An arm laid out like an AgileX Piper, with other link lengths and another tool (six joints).
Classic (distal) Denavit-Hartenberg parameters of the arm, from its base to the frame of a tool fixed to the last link. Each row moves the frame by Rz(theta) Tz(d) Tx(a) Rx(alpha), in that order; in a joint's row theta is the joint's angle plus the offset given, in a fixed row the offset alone. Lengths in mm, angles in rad.
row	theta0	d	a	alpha
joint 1	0	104.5	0	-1.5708
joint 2	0.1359	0	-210.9	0
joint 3	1.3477	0	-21.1	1.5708
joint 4	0	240.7	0	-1.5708
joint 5	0	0	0	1.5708
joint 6	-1.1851	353.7	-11.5	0.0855
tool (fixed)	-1.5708	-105.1	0	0
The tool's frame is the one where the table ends.
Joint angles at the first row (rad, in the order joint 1, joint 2, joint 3, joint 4, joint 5, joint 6):
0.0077, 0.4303, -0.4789, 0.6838, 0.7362, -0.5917
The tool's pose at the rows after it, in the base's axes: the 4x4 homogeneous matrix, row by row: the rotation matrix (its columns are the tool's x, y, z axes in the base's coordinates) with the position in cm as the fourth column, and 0 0 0 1 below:
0.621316, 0.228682, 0.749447, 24.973; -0.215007, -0.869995, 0.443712, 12.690; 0.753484, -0.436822, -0.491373, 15.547; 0, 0, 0, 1
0.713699, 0.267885, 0.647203, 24.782; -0.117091, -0.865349, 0.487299, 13.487; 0.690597, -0.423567, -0.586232, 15.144; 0, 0, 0, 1
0.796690, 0.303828, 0.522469, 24.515; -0.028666, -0.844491, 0.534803, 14.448; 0.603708, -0.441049, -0.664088, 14.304; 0, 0, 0, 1
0.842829, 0.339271, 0.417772, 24.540; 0.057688, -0.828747, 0.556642, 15.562; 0.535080, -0.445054, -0.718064, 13.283; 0, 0, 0, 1
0.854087, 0.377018, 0.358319, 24.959; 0.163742, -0.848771, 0.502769, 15.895; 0.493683, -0.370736, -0.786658, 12.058; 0, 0, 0, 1
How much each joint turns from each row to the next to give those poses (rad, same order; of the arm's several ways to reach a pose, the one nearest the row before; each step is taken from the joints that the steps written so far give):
0.0001, 0.2009, -0.1602, -0.0488, 0.1381, -0.0301
-0.0001, 0.1629, -0.1419, -0.0129, 0.1278, -0.0393
0.0037, 0.1658, -0.1220, 0.0081, 0.1167, -0.0419
0.0479, 0.1405, -0.0963, -0.0201, 0.0548, -0.0092
0.0954, 0.1064, -0.0985, -0.1191, 0.0142, 0.0538

